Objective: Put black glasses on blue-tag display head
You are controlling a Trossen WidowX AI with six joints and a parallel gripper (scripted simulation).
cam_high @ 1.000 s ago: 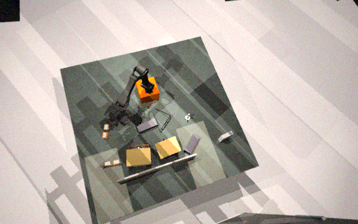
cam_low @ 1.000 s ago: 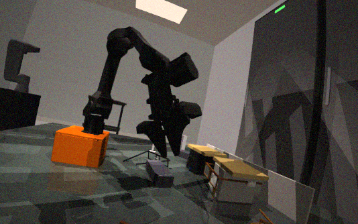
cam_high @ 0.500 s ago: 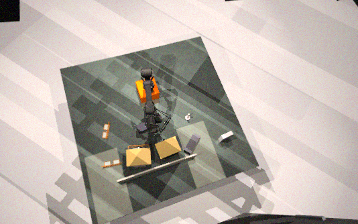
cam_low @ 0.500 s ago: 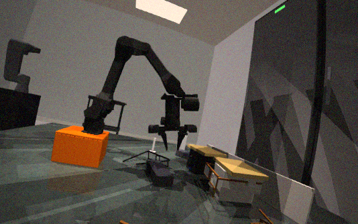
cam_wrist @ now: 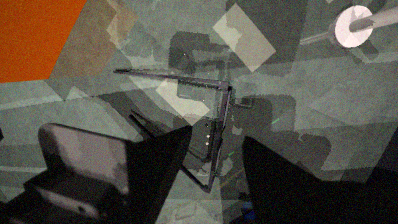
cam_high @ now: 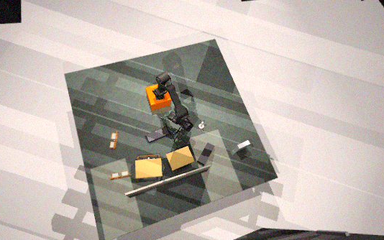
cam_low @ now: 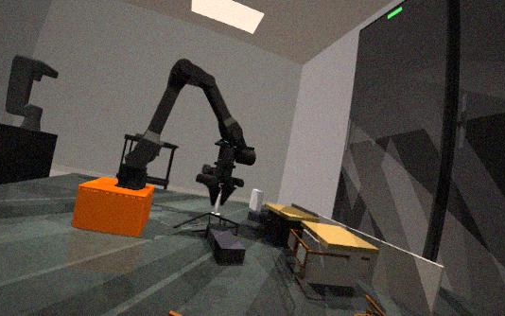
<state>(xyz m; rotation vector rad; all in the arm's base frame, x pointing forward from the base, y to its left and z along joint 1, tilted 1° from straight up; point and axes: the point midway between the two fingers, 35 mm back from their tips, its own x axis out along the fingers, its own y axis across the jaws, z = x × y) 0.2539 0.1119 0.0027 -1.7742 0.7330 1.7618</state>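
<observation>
The white post lies 10 mm ahead of my gripper tip, 170 mm to the left of it and 50 mm below it. Round my gripper tip: white block 230 mm ahead, 430 mm to the left, 20 mm below; long pale panel 380 mm ahead, 140 mm to the right, 20 mm below.
</observation>
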